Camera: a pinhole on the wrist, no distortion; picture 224 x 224 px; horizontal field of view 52.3 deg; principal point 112.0 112.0 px. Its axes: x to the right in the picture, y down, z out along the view. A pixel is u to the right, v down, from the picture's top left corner.
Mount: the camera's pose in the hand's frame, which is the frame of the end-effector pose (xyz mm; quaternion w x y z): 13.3 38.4 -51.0 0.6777 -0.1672 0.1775 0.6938
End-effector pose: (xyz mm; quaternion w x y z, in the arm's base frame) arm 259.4 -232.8 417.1 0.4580 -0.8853 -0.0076 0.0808
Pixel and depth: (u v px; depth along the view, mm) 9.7 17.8 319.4
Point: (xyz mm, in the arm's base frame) 360.7 -18.4 175.4
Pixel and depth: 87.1 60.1 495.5
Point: 314.2 -22.1 -17.3
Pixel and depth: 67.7 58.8 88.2
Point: 284.9 -239.8 339.7
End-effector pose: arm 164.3 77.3 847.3 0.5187 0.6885 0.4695 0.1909
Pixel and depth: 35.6 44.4 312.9
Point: 465.7 23.6 801.9
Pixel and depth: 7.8 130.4 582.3
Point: 630.4 -257.7 693.4
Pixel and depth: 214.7 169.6 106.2
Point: 231.4 51.9 958.8
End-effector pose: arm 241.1 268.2 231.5 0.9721 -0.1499 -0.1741 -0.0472
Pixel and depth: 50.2 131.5 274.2
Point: 177.0 435.2 403.6
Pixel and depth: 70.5 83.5 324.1
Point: 230.8 480.0 447.4
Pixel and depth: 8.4 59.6 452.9
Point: 226.1 469.3 652.3
